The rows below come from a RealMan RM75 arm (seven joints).
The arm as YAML. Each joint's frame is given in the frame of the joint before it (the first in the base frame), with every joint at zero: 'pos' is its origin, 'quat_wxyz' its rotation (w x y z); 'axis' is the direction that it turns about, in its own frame. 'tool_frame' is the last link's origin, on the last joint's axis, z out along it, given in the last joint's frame.
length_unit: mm
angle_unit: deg
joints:
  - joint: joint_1
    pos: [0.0, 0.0, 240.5]
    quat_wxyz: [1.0, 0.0, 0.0, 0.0]
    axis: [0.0, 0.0, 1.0]
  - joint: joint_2
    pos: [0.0, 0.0, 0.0]
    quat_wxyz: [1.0, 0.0, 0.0, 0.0]
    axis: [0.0, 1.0, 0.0]
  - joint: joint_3
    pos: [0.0, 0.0, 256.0]
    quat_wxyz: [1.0, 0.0, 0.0, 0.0]
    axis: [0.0, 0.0, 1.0]
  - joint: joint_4
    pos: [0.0, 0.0, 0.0]
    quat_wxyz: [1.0, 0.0, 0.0, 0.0]
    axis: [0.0, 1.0, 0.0]
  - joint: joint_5
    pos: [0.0, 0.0, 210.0]
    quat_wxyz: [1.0, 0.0, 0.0, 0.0]
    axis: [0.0, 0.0, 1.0]
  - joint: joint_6
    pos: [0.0, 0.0, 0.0]
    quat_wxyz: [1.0, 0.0, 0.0, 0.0]
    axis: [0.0, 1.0, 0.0]
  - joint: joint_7
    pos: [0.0, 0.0, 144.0]
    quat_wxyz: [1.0, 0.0, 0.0, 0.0]
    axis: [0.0, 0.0, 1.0]
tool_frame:
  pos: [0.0, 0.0, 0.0]
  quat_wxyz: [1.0, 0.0, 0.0, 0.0]
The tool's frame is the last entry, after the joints.
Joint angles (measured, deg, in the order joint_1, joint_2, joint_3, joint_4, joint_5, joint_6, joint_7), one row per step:
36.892 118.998 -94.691 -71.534 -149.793 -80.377 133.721
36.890 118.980 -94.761 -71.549 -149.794 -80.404 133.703
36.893 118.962 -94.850 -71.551 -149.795 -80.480 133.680
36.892 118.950 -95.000 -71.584 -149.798 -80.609 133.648
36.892 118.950 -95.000 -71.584 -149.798 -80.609 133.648
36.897 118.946 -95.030 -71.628 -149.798 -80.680 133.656
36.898 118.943 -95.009 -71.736 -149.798 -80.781 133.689
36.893 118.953 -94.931 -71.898 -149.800 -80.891 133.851
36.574 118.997 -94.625 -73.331 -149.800 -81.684 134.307
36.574 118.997 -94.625 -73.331 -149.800 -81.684 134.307
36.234 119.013 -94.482 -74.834 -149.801 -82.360 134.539
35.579 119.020 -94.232 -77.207 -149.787 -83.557 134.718
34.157 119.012 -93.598 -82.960 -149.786 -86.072 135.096
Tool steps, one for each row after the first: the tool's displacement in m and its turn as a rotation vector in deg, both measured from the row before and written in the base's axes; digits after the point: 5 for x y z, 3 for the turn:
0.00003 -0.00014 -0.00005 -0.061 -0.062 0.046
0.00011 -0.00029 -0.00011 -0.117 -0.099 0.027
0.00003 -0.00053 -0.00026 -0.195 -0.142 0.059
0.00000 0.00000 0.00000 0.000 0.000 0.000
-0.00013 -0.00015 0.00002 -0.051 -0.033 0.013
-0.00034 -0.00007 0.00024 -0.004 0.009 0.003
-0.00056 0.00002 0.00039 0.106 0.087 -0.096
-0.00337 -0.00098 0.00264 0.329 0.440 -0.024
0.00000 0.00000 0.00000 0.000 0.000 0.000
-0.00356 -0.00106 0.00250 0.233 0.356 0.348
-0.00458 -0.00234 0.00424 0.216 0.459 0.510
-0.01184 -0.00494 0.01102 0.895 1.135 1.663

